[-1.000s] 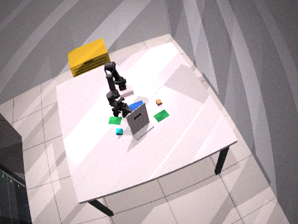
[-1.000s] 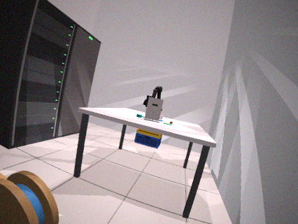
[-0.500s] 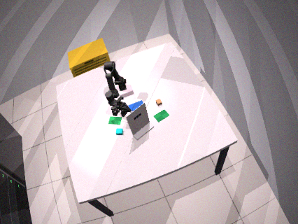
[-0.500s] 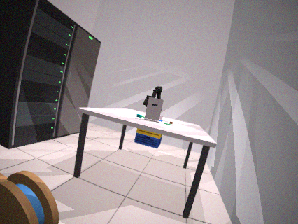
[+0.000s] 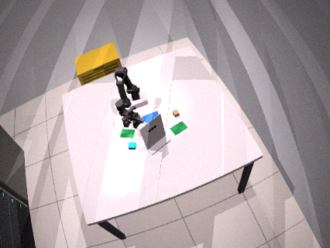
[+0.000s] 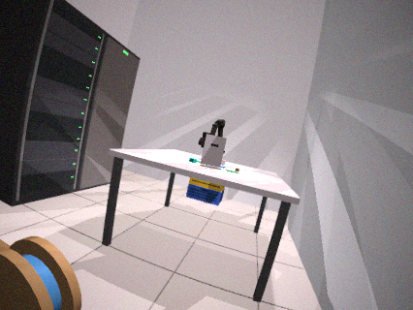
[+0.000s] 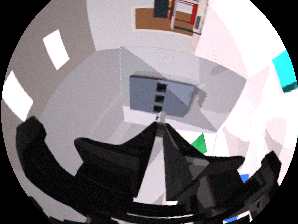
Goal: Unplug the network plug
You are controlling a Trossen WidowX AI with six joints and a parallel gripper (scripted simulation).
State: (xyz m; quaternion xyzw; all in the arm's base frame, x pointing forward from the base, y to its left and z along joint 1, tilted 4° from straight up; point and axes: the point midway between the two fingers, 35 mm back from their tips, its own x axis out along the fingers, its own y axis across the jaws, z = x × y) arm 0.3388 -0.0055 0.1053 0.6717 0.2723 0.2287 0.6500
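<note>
The blue flat patch lies 18 cm below my gripper tip, 14 cm behind it and 6 cm to the left of it. Also, from my gripper tip: upright grey panel: 8 cm ahead, 6 cm below, 4 cm to the left; orange block: 23 cm to the left, 16 cm below, 13 cm behind; teal block: 16 cm below, 13 cm to the right, 4 cm ahead.
</note>
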